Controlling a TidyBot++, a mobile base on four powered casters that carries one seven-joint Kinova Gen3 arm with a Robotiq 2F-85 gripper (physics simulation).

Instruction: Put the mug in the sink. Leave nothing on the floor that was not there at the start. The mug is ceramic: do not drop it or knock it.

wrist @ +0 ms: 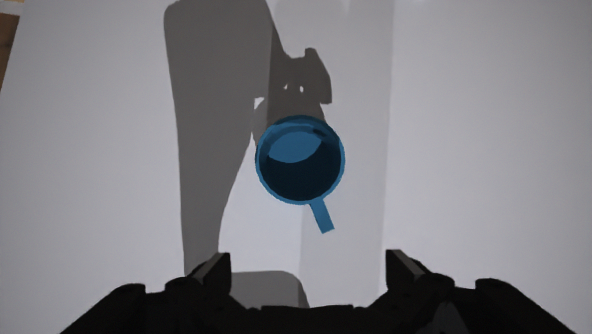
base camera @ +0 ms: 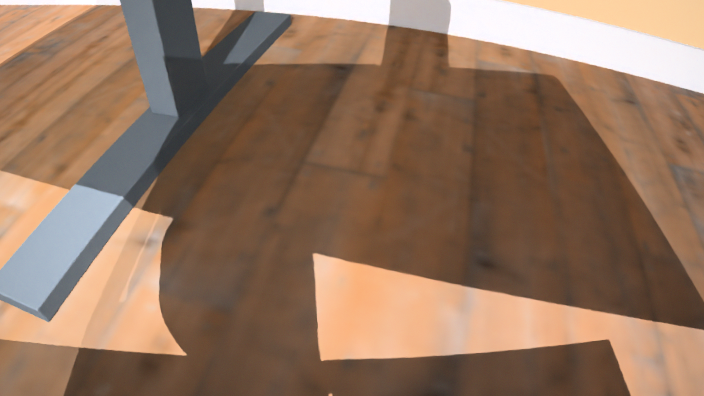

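A blue mug stands upright on a white table top in the wrist view, near the middle, seen from above with its opening facing up. Its handle points down and slightly right in that view, toward the space between the fingers. My gripper is open and empty, its two black fingers far apart at the bottom of the wrist view. The mug is beyond the fingertips, not between them. The sink does not show in either view.
In the base camera view a grey table leg with a long flat foot stands on the wooden floor at the left. A white skirting board runs along a wall at the back. Shadows of the arm cross the table top.
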